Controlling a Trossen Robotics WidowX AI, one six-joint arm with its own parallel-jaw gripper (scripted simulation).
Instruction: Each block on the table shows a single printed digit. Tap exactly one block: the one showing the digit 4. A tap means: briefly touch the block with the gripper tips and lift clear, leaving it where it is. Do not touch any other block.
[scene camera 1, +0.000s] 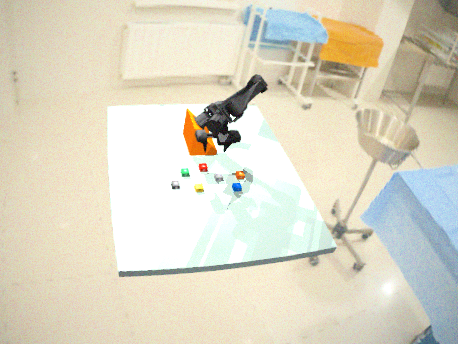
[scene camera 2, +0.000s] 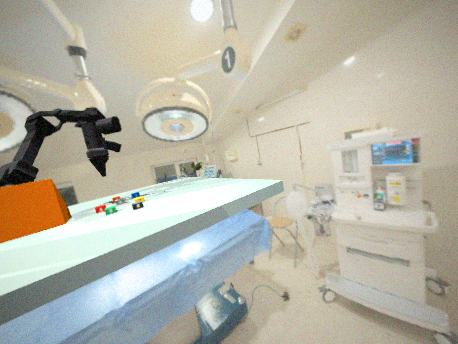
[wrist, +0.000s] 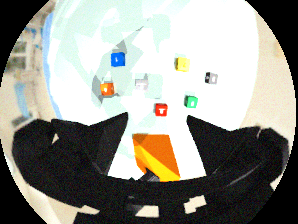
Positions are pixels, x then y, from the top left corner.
Scene:
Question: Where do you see my gripper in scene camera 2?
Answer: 104, 176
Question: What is my gripper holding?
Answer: Nothing.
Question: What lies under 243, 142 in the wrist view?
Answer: My gripper.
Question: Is my gripper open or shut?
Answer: Open.

